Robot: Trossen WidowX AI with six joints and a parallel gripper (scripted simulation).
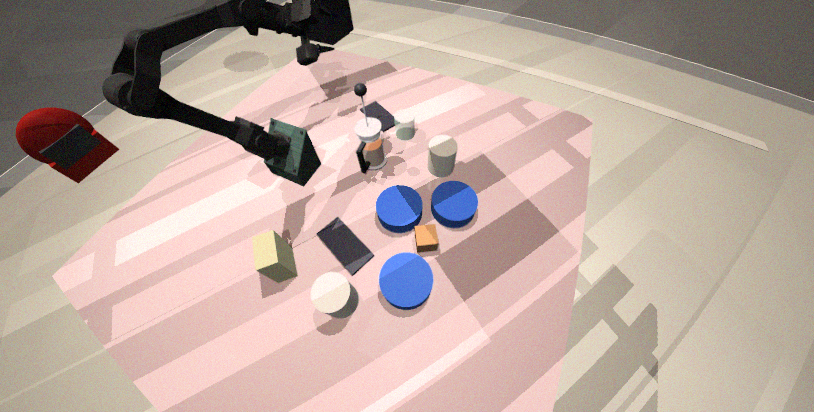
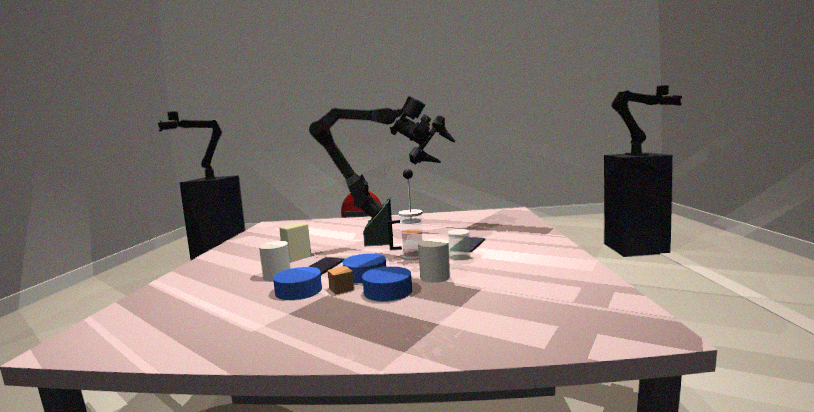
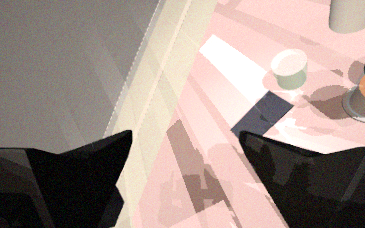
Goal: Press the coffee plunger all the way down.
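Now: the coffee press 170 mm ahead of my gripper tip, 150 mm to the right of it and 180 mm below it. Also, from my gripper tip: yellow block 150 mm ahead, 520 mm to the right, 260 mm below; orange cube 430 mm ahead, 300 mm to the right, 290 mm below.
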